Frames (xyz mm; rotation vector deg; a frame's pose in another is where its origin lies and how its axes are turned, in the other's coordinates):
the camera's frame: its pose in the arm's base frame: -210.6 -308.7 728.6 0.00 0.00 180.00
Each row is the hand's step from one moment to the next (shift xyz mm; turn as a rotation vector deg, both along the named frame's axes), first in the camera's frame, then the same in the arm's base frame.
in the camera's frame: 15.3 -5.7 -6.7 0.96 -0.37 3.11
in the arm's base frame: -15.3 5.7 -6.7 -0.96 0.37 3.11
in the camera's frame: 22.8 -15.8 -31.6 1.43 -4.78 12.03
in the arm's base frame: -22.8 15.8 -31.6 -1.43 4.78 12.03
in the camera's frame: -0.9 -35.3 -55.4 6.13 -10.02 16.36
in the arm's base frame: 0.9 35.3 -55.4 -6.13 10.02 16.36
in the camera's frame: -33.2 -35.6 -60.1 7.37 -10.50 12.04
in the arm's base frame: 33.2 35.6 -60.1 -7.37 10.50 12.04
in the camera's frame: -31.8 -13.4 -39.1 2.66 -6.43 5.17
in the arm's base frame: 31.8 13.4 -39.1 -2.66 6.43 5.17
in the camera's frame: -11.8 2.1 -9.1 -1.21 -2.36 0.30
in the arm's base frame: 11.8 -2.1 -9.1 1.21 2.36 0.30
